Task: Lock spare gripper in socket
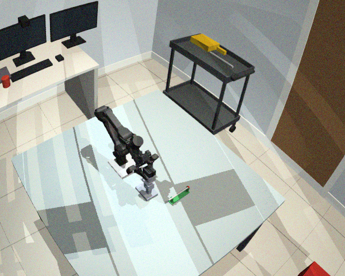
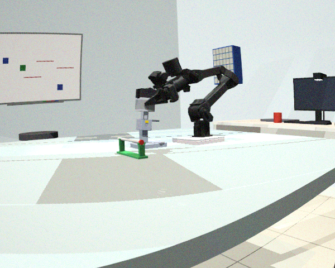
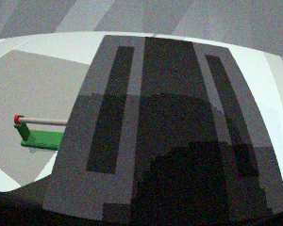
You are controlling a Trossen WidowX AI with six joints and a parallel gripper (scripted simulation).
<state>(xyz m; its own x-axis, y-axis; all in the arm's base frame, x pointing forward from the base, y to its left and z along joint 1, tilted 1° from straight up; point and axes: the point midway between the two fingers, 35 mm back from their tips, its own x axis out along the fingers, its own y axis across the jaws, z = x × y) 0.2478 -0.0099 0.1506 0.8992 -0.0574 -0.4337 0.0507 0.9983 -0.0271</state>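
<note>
The green cradle lies 120 mm ahead of my gripper tip, 120 mm to the left of it and 130 mm below it. From my gripper tip the other things lie so: grey mount 20 mm behind, 100 mm below; spare gripper 10 mm behind.
</note>
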